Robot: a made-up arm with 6 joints. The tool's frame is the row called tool.
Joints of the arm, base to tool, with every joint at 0 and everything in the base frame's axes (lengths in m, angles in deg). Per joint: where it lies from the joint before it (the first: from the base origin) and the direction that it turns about. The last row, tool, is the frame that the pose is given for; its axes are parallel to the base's.
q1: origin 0 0 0.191 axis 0 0 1
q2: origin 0 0.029 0 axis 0 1 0
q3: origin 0 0 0.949 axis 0 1 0
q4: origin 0 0 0.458 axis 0 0 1
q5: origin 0 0 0 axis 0 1 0
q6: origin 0 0 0.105 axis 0 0 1
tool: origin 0 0 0
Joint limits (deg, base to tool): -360..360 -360..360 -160..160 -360..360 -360..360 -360..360
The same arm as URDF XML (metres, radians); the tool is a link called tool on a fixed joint. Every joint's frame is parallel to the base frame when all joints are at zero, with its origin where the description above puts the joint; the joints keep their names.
<robot name="arm">
<joint name="tool_fixed" type="fixed"><parent link="link6"/><child link="tool"/><origin xyz="0 0 0" rpy="0 0 0"/></joint>
<joint name="q6" type="revolute"><parent link="link5"/><child link="link6"/><origin xyz="0 0 0.105" rpy="0 0 0"/><axis xyz="0 0 1"/><limit lower="-6.2832" upper="6.2832"/></joint>
<joint name="q5" type="revolute"><parent link="link4"/><child link="link5"/><origin xyz="0 0 0" rpy="0 0 0"/><axis xyz="0 1 0"/><limit lower="-6.2832" upper="6.2832"/></joint>
<joint name="q4" type="revolute"><parent link="link3"/><child link="link4"/><origin xyz="0 0 0.458" rpy="0 0 0"/><axis xyz="0 0 1"/><limit lower="-6.2832" upper="6.2832"/></joint>
<joint name="q3" type="revolute"><parent link="link2"/><child link="link3"/><origin xyz="0 0 0.949" rpy="0 0 0"/><axis xyz="0 1 0"/><limit lower="-2.7925" upper="2.7925"/></joint>
<joint name="q2" type="revolute"><parent link="link1"/><child link="link2"/><origin xyz="0 0.029 0" rpy="0 0 0"/><axis xyz="0 1 0"/><limit lower="-6.2832" upper="6.2832"/></joint>
<joint name="q1" type="revolute"><parent link="base"/><child link="link1"/><origin xyz="0 0 0.191" rpy="0 0 0"/><axis xyz="0 0 1"/><limit lower="-6.2832" upper="6.2832"/></joint>
<link name="base"/>
<link name="link1"/>
<link name="link2"/>
<link name="link3"/>
<link name="link4"/>
<link name="link5"/>
<link name="link6"/>
<link name="tool"/>
</robot>

